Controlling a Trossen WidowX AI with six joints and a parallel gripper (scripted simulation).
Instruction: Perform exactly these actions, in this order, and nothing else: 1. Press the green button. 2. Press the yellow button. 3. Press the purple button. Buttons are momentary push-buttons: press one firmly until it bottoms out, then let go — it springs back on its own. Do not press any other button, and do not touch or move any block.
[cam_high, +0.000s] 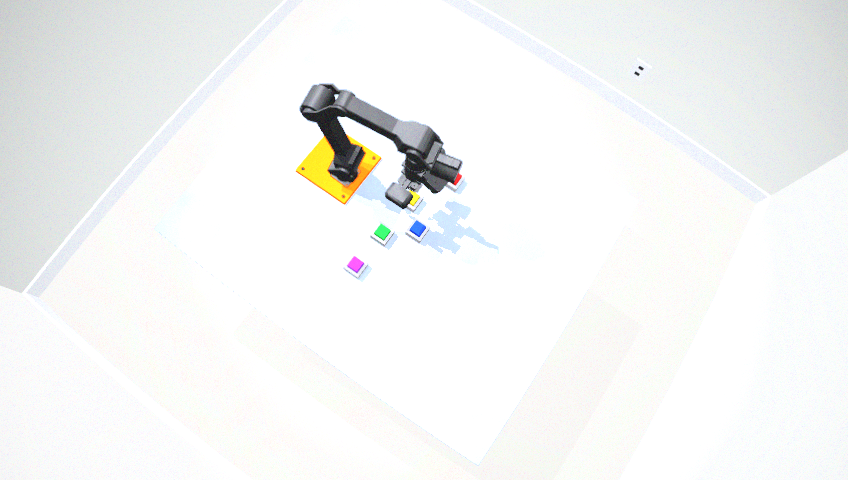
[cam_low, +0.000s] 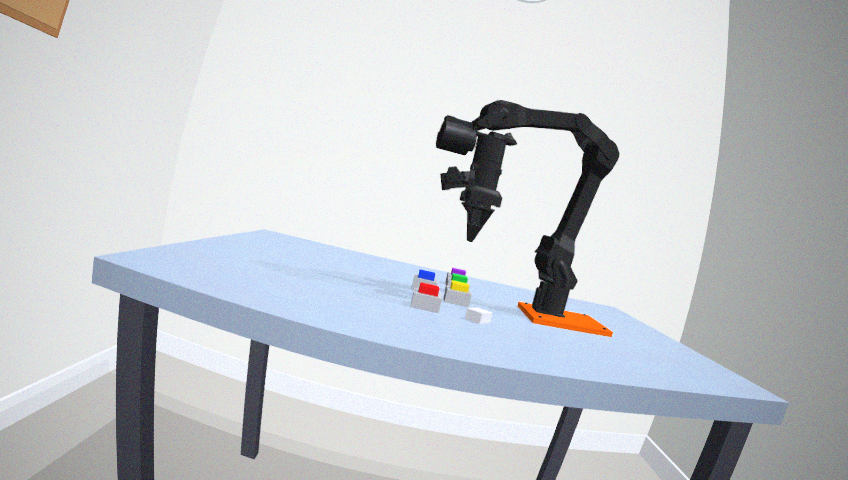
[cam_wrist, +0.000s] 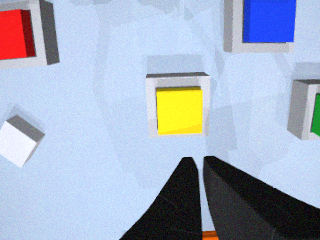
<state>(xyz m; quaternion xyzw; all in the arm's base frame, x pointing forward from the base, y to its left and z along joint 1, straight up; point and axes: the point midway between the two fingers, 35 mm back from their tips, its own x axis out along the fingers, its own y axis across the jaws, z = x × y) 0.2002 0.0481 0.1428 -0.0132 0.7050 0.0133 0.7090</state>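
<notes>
Right now the purple button is 10 mm behind my gripper tip, 240 mm to the right of it and 90 mm below it. Round my gripper tip: blue button (60 mm ahead, 60 mm to the right, 90 mm below); yellow button (90 mm below); green button (10 mm behind, 130 mm to the right, 90 mm below).
</notes>
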